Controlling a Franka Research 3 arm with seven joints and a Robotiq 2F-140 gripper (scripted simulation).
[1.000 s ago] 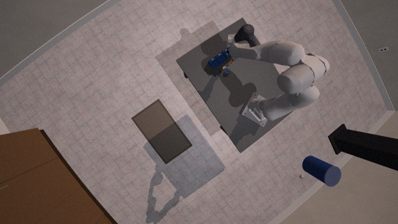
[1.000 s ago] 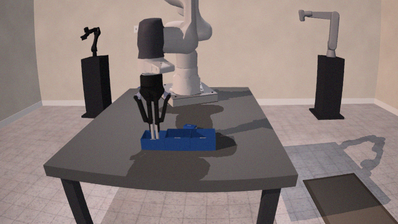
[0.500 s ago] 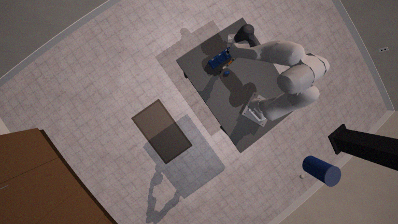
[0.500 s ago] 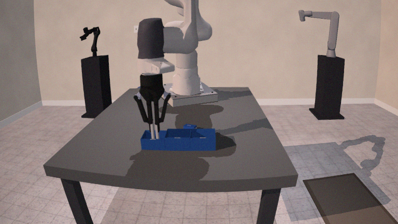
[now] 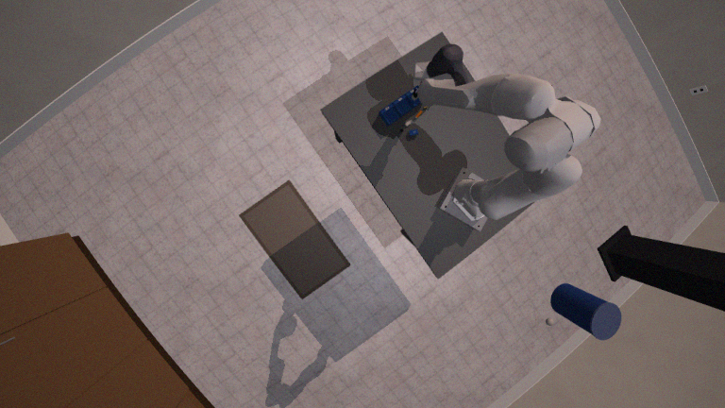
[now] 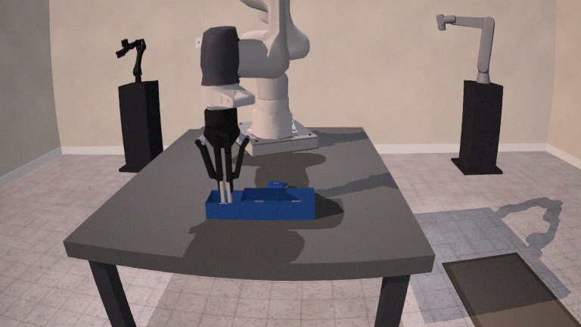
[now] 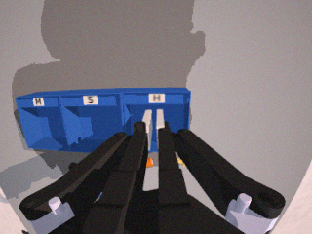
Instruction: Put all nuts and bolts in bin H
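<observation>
The blue bin is 8 cm to the left of my hand, 3 cm below it and 1 cm behind it. From my hand the other things lie so: orange stick-like thing 9 cm behind, 4 cm below, 2 cm to the left; then blue block 15 cm behind, 11 cm to the left, 4 cm below; then yellow bolt 8 cm behind, 5 cm to the right, 4 cm below.
</observation>
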